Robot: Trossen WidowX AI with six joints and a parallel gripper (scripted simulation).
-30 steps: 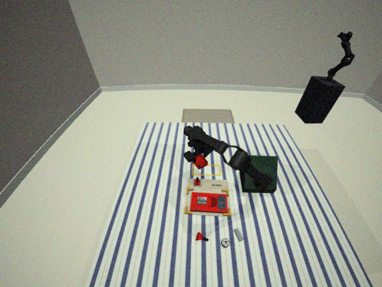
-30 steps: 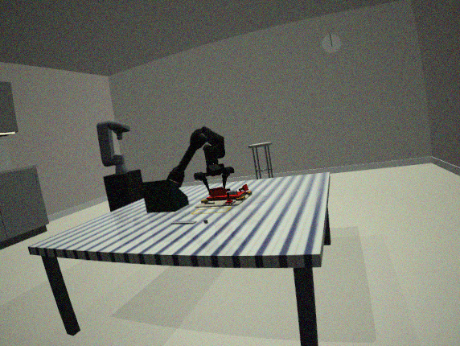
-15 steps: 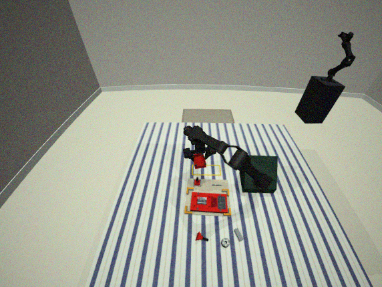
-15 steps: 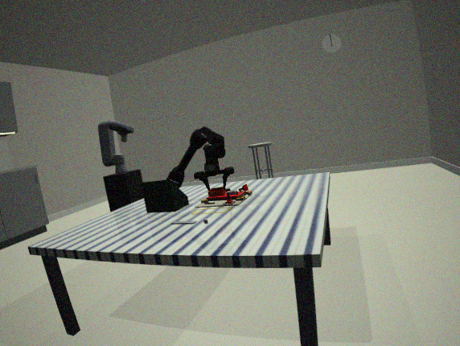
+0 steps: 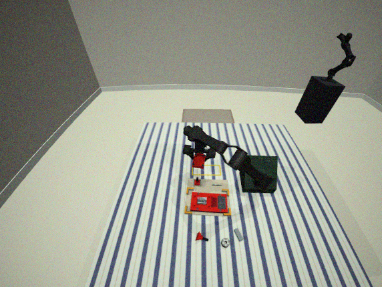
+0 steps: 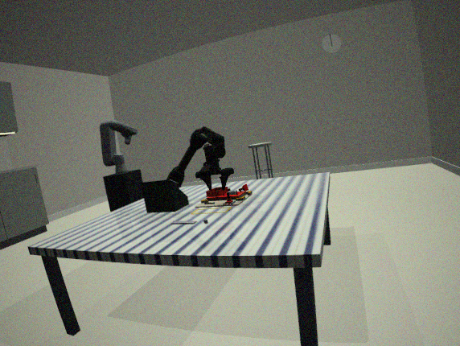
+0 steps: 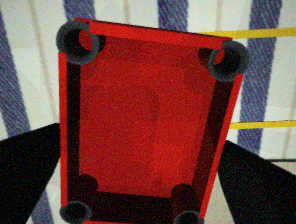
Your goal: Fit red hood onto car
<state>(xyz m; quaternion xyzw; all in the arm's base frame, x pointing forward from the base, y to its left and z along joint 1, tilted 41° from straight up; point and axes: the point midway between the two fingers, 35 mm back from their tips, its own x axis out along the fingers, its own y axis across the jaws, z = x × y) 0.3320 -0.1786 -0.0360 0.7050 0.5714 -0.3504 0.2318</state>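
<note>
Now: the red hood 1 cm below my gripper tip. The rest, counted from my gripper tip: grey bar: 12 cm behind, 17 cm to the right, 10 cm below; grey engine block: 24 cm to the left, 7 cm below.
</note>
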